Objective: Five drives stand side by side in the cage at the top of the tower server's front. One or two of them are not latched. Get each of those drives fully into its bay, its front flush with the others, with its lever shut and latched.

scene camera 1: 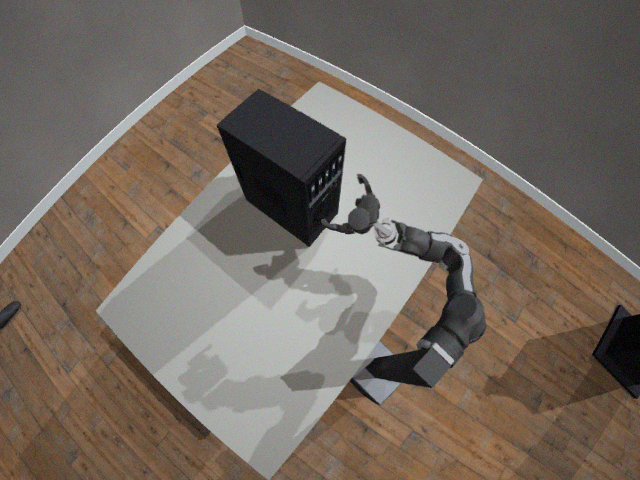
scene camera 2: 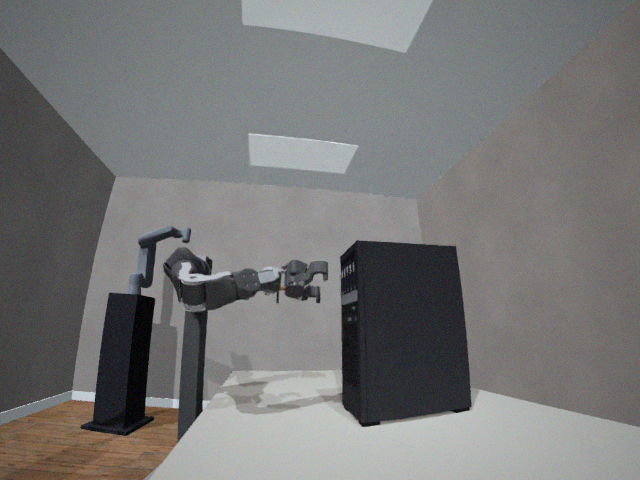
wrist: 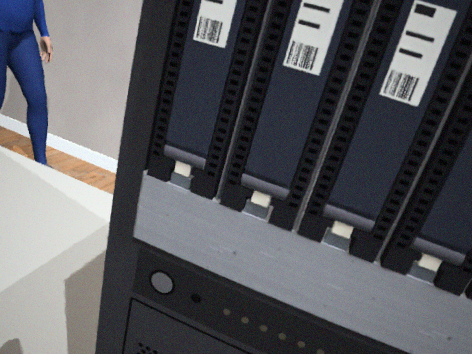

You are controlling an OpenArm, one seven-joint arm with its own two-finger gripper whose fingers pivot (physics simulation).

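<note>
The black tower server [scene camera 1: 281, 135] [scene camera 2: 413, 330] [wrist: 121, 225] stands upright on the table. In the wrist view, four drives show side by side: the leftmost drive [wrist: 192, 110], a second drive [wrist: 275, 130], a third drive [wrist: 362, 160] and a fourth drive [wrist: 452, 215], cut by the right edge. Their dark levers look shut, each with a cream catch at its lower end, and their lower ends look level. The fifth drive is almost wholly out of that view, and the upper ends are cut off. My gripper [scene camera 1: 342, 199] [scene camera 2: 322, 290] is open and empty, its fingers spread, a little in front of the tower's front.
A silver strip [wrist: 240, 265] runs under the cage, with a round button [wrist: 162, 282] below it. The tower stands on a pale table [scene camera 1: 206, 310] [scene camera 2: 289, 444]. Another small arm [scene camera 2: 147, 258] stands on a black pedestal [scene camera 2: 124, 356] behind. A person in blue [wrist: 25, 70] shows beyond the table.
</note>
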